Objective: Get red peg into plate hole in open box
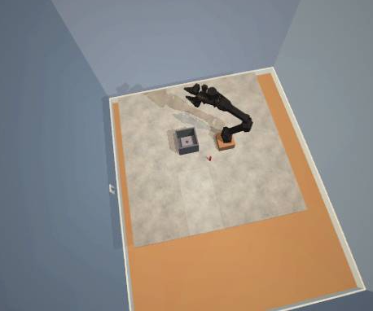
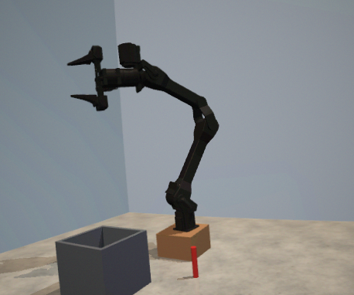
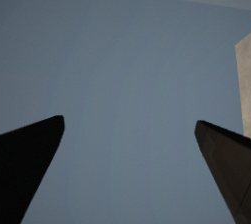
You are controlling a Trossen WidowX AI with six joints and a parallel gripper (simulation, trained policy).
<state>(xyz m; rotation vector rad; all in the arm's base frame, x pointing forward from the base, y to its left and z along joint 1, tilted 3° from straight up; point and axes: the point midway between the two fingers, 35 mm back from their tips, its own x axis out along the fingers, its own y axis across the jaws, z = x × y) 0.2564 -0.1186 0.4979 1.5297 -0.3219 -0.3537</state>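
Now: gripper tip 17 cm past the red peg, 27 cm to the right of it and 52 cm above it. From my gripper tip the other things lie so: plate: 1 cm ahead, 13 cm to the left, 52 cm below.
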